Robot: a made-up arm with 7 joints.
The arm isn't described. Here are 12 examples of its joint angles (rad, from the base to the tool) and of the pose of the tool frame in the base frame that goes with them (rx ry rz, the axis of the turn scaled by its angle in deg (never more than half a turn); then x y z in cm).
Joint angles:
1: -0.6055 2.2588 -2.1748 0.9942 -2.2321 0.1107 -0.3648
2: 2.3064 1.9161 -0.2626 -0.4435 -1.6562 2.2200 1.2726
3: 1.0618 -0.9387 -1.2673 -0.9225 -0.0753 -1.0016 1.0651
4: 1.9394 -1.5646 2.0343 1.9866 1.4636 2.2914 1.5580
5: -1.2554 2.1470 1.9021 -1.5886 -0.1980 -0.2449 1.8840
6: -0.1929 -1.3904 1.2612 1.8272 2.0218 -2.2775 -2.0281
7: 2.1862 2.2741 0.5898 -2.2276 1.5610 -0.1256 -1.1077
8: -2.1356 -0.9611 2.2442 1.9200 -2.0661 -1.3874 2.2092
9: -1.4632 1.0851 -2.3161 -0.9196 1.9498 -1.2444 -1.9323
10: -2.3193 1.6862 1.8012 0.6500 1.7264 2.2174 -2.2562
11: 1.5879 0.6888 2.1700 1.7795 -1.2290 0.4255 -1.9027
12: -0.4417 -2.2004 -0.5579 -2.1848 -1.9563 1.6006 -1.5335
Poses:
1: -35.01 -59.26 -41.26 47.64 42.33 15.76
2: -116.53 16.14 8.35 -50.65 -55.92 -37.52
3: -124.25 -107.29 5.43 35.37 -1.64 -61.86
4: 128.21 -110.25 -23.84 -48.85 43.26 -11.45
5: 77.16 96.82 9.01 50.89 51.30 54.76
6: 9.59 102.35 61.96 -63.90 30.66 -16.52
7: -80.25 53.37 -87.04 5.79 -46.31 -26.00
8: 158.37 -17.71 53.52 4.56 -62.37 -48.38
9: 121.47 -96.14 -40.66 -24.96 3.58 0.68
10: -18.49 -115.35 100.10 -45.51 59.05 -48.78
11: -4.22 -53.40 51.96 -51.09 -3.11 -42.90
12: -76.98 26.47 -75.64 16.84 -40.44 -47.41
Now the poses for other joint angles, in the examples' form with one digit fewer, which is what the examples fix.
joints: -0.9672 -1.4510 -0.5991 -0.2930 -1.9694 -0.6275 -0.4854
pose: 13.4 83.1 -102.8 19.7 -46.1 -70.8
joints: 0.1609 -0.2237 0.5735 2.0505 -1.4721 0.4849 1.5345
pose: -55.3 -8.3 89.0 -22.6 -28.4 -96.8
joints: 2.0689 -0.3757 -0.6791 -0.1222 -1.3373 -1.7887 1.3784
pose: -139.5 28.9 -32.3 -20.8 -39.7 -94.4
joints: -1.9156 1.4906 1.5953 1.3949 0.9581 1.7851 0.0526
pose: -90.5 -90.5 -23.1 42.6 62.3 -34.4
